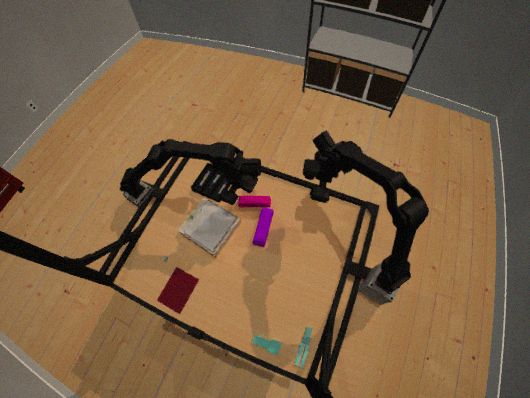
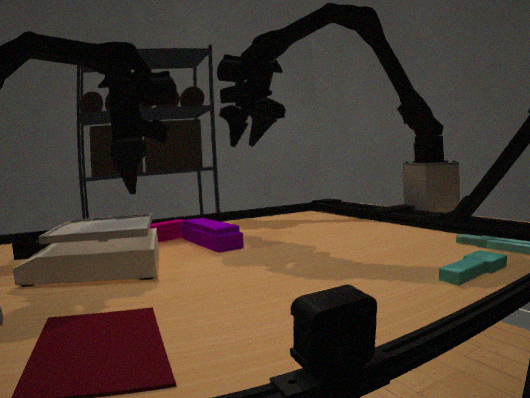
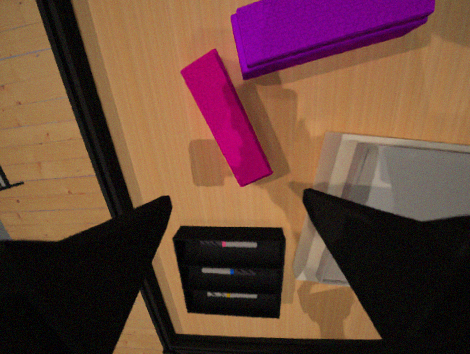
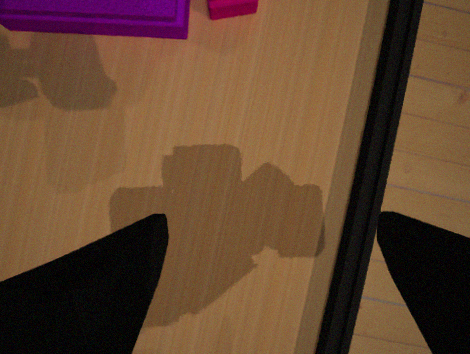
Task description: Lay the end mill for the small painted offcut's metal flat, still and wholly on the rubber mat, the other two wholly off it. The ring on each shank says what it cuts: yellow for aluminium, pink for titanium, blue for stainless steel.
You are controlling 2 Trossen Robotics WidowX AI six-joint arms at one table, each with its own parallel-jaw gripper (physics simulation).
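Seen in the pictures: left gripper, fingertip midpoint: [image 1: 241, 189] [image 2: 132, 190] [image 3: 237, 198]; right gripper, fingertip midpoint: [image 1: 311, 185] [image 2: 241, 146] [image 4: 271, 225]; left arm's base, link origin: [image 1: 136, 190]; right arm's base, link origin: [image 1: 386, 281] [image 2: 430, 162].
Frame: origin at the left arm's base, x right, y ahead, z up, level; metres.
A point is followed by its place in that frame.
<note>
A black tray [image 3: 230, 231] @[z -0.040, x -0.233, y 0.345 m] has three compartments. The pink-ringed end mill [image 3: 240, 245] @[z -0.037, x -0.217, y 0.325 m] lies in the top one, the blue-ringed end mill [image 3: 217, 271] @[z -0.037, x -0.250, y 0.272 m] in the middle one, the yellow-ringed end mill [image 3: 245, 296] @[z -0.037, x -0.203, y 0.224 m] in the bottom one. The magenta offcut [image 1: 254, 201] @[z -0.019, x -0.231, y 0.492 m] [image 3: 227, 117] @[z -0.019, x -0.239, y 0.494 m] lies beside the longer, thicker purple offcut [image 1: 263, 227] @[z -0.013, x -0.147, y 0.587 m] [image 2: 212, 235] @[z -0.026, x -0.093, y 0.575 m] [image 3: 325, 32] @[z -0.014, x -0.161, y 0.563 m]. The dark red mat [image 1: 178, 290] @[z -0.048, x 0.239, y 0.429 m] [image 2: 100, 350] @[z -0.048, x 0.249, y 0.430 m] carries no end mill. My left gripper [image 3: 237, 198] @[z 0.052, x -0.222, y 0.442 m] is open and empty, above the table near the tray and the magenta offcut. My right gripper [image 2: 243, 144] @[z 0.125, x -0.337, y 0.689 m] [image 4: 271, 225] @[z 0.125, x -0.337, y 0.689 m] is open and empty, high near the table's far edge.
A grey scale [image 1: 209, 226] @[z 0.011, x -0.033, y 0.404 m] [image 2: 90, 262] @[z -0.022, x 0.047, y 0.394 m] stands beside the tray, between it and the mat. A teal block [image 1: 267, 344] @[z -0.036, x 0.223, y 0.823 m] [image 2: 472, 267] @[z -0.037, x 0.241, y 0.801 m] and a long teal piece [image 1: 304, 347] @[z -0.039, x 0.165, y 0.945 m] lie near the table's front edge. A tiny grey thing [image 1: 165, 259] @[z -0.039, x 0.169, y 0.309 m] lies behind the mat. A black frame surrounds the table.
</note>
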